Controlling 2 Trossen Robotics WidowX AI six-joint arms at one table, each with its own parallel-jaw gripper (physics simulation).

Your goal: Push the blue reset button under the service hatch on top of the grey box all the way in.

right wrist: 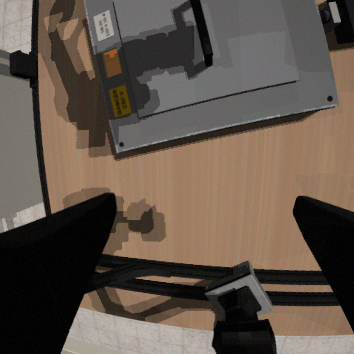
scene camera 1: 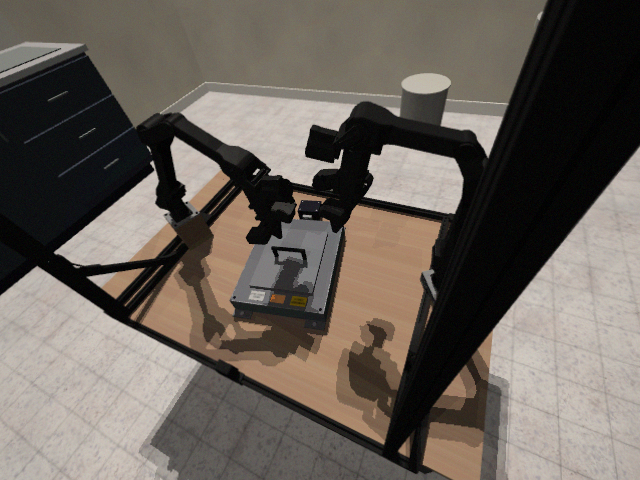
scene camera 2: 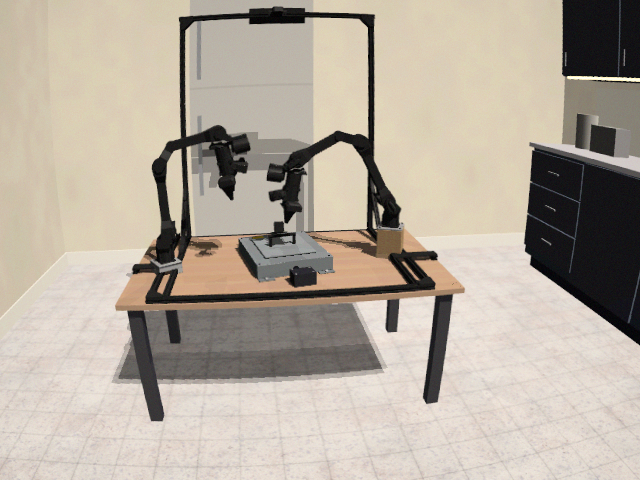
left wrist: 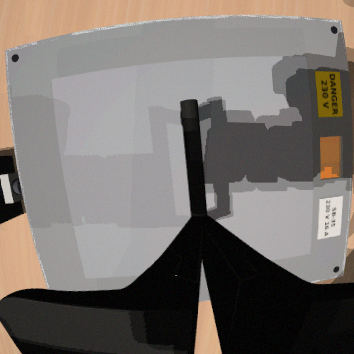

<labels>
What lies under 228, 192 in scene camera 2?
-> My right gripper.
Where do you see a service hatch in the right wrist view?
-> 173, 60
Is my right gripper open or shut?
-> Open.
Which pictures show my right gripper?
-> The right wrist view, scene camera 1 and scene camera 2 only.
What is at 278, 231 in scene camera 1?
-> My left gripper.
</labels>
